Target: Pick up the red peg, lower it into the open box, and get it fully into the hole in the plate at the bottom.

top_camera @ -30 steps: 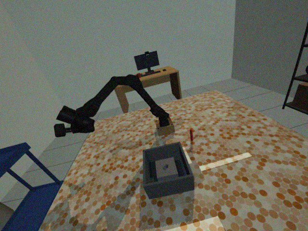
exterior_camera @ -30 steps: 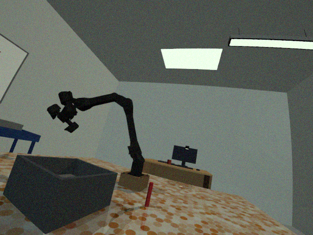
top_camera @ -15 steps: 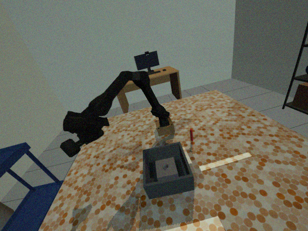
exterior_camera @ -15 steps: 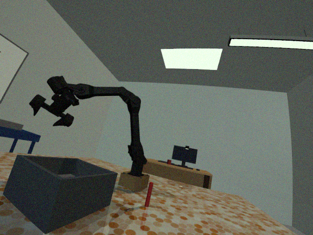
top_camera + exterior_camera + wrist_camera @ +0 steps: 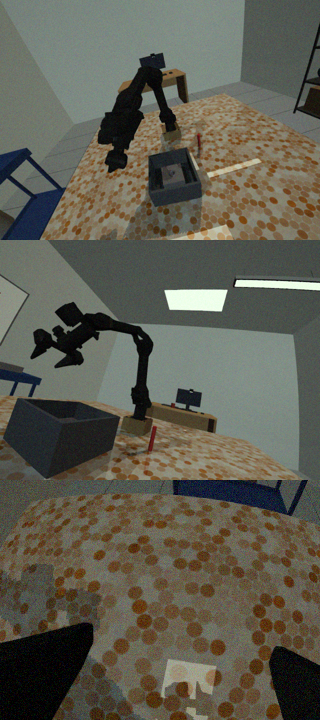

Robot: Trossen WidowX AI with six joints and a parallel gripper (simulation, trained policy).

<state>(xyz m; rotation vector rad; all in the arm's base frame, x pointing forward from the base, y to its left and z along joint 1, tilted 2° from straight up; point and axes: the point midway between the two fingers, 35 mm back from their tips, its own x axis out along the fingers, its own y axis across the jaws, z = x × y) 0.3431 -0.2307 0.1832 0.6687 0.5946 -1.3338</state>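
The red peg lies 200 mm behind my gripper tip, 390 mm to the left of it and 160 mm below it. The rest, counted from my gripper tip: grey plate 10 mm behind, 210 mm to the left, 160 mm below; dark box 10 mm behind, 210 mm to the left, 180 mm below.
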